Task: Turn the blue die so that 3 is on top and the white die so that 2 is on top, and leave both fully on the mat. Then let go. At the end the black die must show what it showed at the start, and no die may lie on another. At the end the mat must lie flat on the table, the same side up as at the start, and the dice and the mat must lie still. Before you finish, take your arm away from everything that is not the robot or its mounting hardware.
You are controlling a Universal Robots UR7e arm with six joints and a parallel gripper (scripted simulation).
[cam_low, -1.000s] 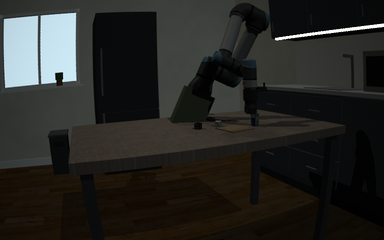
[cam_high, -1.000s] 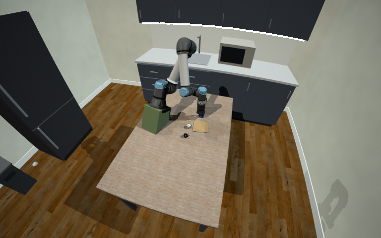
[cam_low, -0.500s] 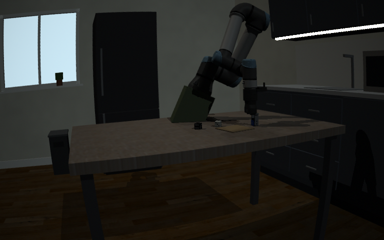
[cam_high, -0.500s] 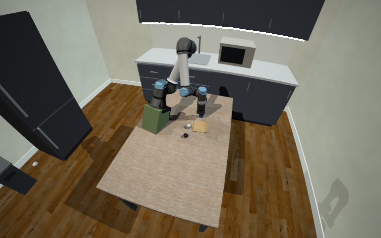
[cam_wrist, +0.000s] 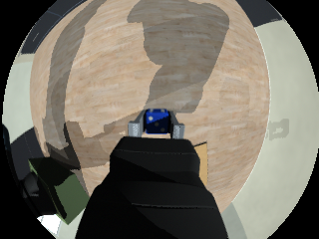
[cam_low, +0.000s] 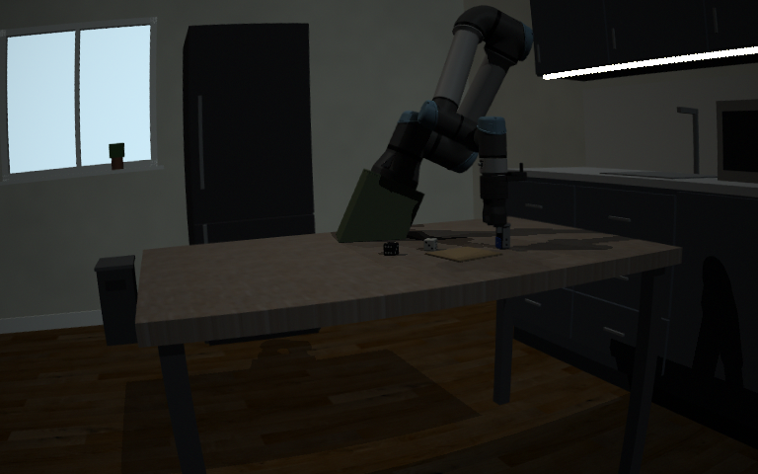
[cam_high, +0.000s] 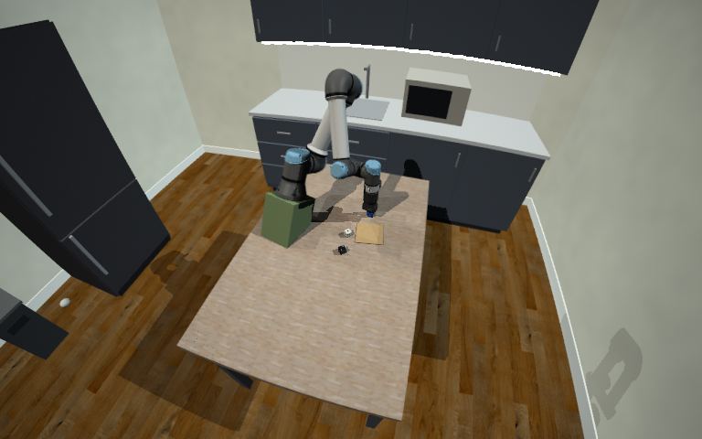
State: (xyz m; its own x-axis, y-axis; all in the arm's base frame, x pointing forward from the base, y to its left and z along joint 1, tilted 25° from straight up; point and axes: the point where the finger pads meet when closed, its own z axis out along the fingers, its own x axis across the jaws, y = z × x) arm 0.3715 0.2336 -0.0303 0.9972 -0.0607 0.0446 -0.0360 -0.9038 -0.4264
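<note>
The tan mat is 40 mm ahead of my hand, 130 mm to the right of it and 20 mm below it. The rest, counted from my hand: black die 40 mm behind, 300 mm to the right, 10 mm below; white die 60 mm behind, 190 mm to the right, 10 mm below; blue die 10 mm below.
</note>
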